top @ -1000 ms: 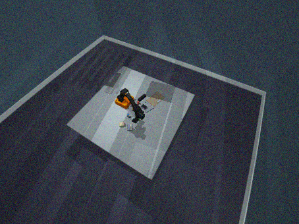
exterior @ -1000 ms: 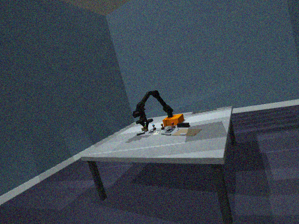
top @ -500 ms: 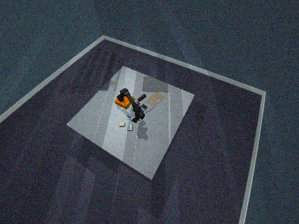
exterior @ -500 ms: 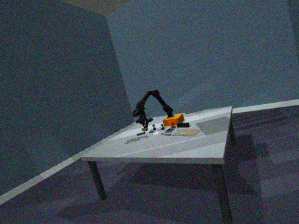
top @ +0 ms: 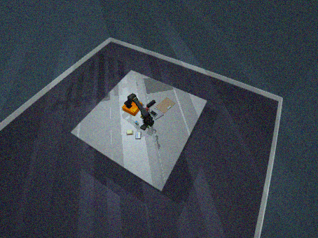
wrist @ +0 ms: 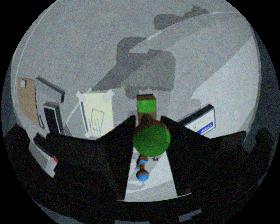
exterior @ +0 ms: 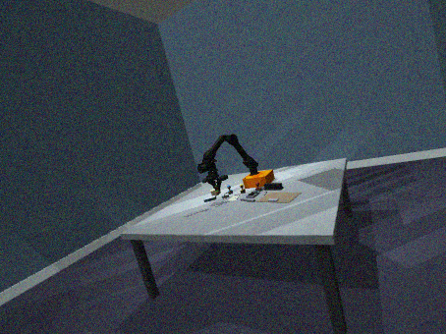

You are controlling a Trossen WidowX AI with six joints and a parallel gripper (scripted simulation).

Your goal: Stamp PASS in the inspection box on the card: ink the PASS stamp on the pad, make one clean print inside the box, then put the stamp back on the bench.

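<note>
The dark rectangular pad is 220 mm to the left of my gripper tip, 80 mm below it and 80 mm behind it. Round my gripper tip: white card: 90 mm to the left, 80 mm below, 50 mm behind; green-knob stamp: right at my gripper tip; blue-knob stamp: 160 mm behind, 60 mm below, 20 mm to the right.
</note>
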